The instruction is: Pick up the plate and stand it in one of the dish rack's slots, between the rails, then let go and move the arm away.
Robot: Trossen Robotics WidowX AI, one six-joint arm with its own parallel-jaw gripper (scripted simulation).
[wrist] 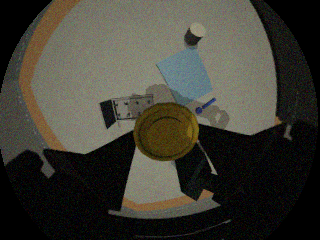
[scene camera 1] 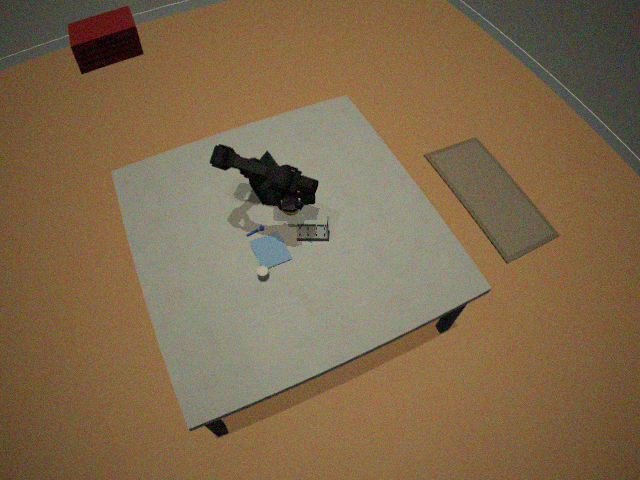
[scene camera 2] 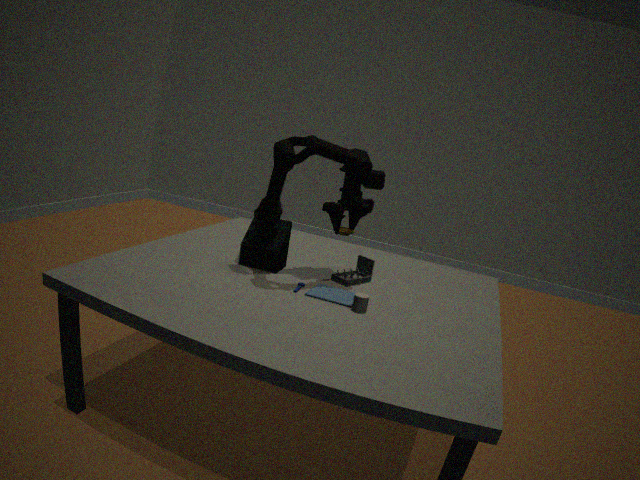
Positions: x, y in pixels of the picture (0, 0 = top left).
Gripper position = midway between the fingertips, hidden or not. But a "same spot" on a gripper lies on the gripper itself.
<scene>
my gripper: wrist 165, 130; scene camera 1; scene camera 2
same spot on my gripper: (scene camera 1: 290, 202) = (scene camera 2: 363, 201)
</scene>
